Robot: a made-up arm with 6 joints.
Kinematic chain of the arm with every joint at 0, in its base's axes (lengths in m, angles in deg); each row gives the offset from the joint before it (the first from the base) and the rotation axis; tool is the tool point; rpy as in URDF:
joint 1: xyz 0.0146 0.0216 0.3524 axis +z
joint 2: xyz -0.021 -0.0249 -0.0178 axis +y
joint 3: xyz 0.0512 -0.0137 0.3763 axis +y
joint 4: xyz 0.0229 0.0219 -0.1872 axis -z
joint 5: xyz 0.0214 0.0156 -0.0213 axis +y
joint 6: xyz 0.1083 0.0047 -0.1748 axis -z
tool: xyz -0.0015 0.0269 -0.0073 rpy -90 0 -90
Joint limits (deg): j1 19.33..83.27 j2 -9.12..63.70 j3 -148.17..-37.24 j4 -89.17..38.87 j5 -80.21..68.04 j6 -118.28..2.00
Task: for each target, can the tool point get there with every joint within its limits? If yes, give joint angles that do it. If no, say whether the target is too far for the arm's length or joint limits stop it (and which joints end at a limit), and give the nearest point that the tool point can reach.
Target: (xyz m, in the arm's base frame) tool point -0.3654 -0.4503 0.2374
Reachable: no: joint limits stop it (at a limit: joint 1, joint 2, joint 3, joint 5) | nearest point 0.1266 -0.0071 0.1585 | short by 0.667 m
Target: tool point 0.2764 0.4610 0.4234
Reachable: yes | joints 64.06 24.79 -86.44 -56.14 51.78 -22.39
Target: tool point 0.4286 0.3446 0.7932
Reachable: yes | joints 32.05 15.37 -112.85 -35.44 12.18 -46.07
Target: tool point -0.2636 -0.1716 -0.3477
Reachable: no: joint limits stop it (at a limit: joint 1, joint 2, joint 3, joint 4, joint 6) | nearest point -0.0395 0.1647 0.0988 | short by 0.602 m
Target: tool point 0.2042 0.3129 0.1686
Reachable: yes | joints 55.85 43.67 -49.49 -27.76 25.23 -93.63
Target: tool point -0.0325 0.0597 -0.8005
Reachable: no: too far | nearest point 0.0404 0.2596 0.0396 | short by 0.867 m
